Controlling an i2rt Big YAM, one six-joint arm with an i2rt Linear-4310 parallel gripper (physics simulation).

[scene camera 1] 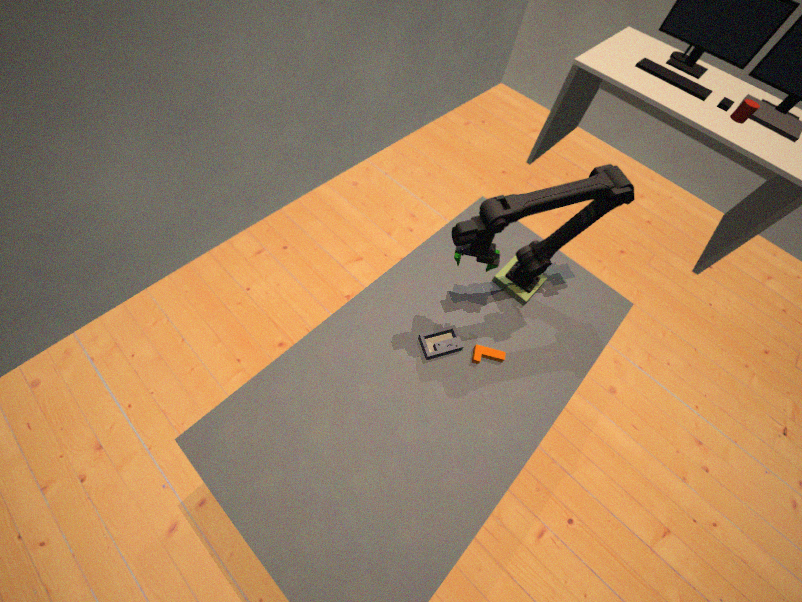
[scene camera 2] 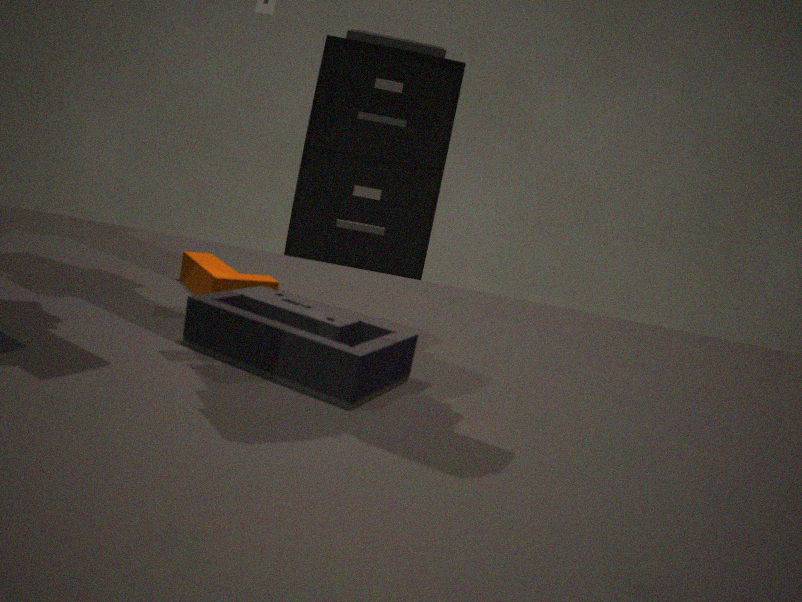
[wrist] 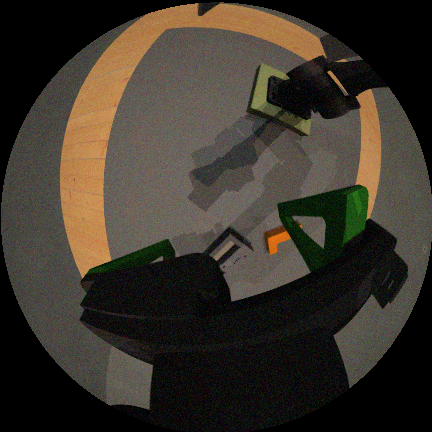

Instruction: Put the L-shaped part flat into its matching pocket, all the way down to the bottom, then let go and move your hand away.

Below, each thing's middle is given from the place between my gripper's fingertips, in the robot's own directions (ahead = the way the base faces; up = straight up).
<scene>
The dark grey pocket block (scene camera 2: 341, 358) lies 19 cm ahead of my hand, 6 cm to the left of it and 22 cm below it. Round my hand: orange L-shaped part (scene camera 2: 202, 273): 12 cm ahead, 22 cm to the left, 22 cm below.
</scene>
